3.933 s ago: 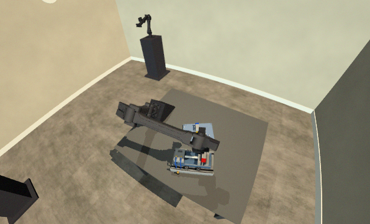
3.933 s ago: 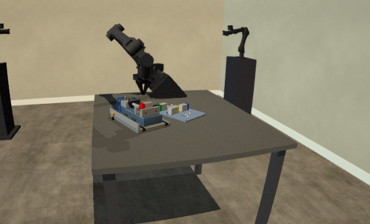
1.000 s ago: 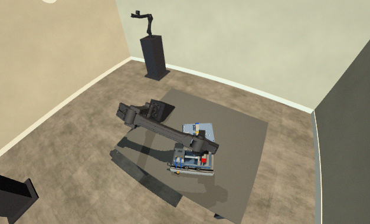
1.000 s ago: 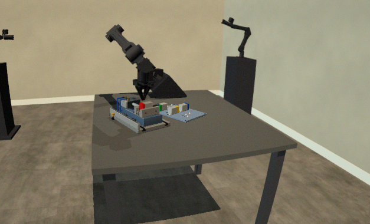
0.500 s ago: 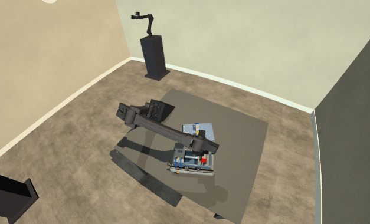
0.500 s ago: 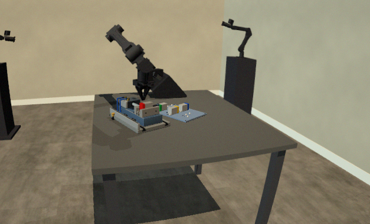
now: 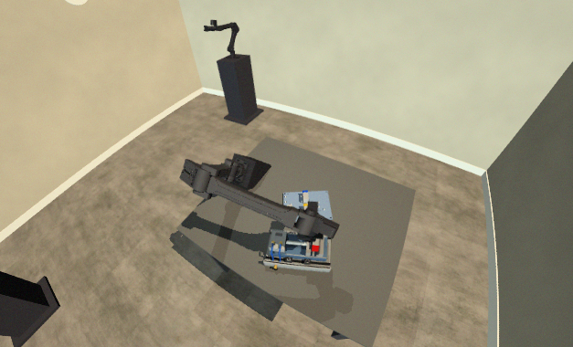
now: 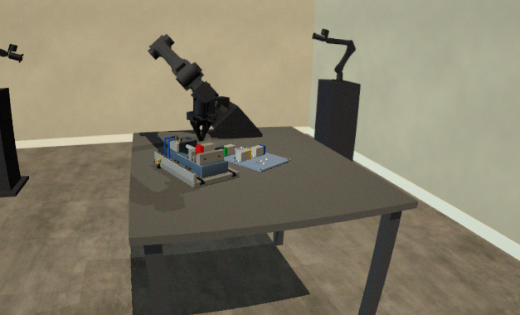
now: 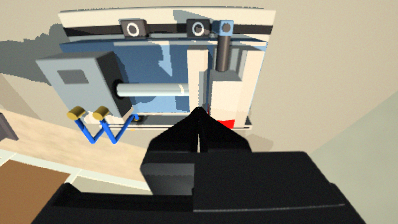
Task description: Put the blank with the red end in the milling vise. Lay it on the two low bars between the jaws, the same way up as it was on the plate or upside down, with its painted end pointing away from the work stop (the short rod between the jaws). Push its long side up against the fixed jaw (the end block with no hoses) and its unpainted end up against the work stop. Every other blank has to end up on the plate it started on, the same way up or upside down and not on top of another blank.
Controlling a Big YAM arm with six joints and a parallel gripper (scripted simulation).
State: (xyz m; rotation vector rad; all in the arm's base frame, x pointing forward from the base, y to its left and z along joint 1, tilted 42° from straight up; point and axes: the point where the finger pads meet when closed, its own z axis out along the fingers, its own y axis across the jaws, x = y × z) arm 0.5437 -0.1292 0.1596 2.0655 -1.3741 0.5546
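Right now the grey bar with red end is 3 cm below my hand, 2 cm ahead of it and 1 cm to the left of it. Round my hand: fixed jaw 5 cm below, 5 cm ahead, 2 cm to the left; moving jaw 5 cm below; work stop rod 6 cm to the left, 4 cm below.
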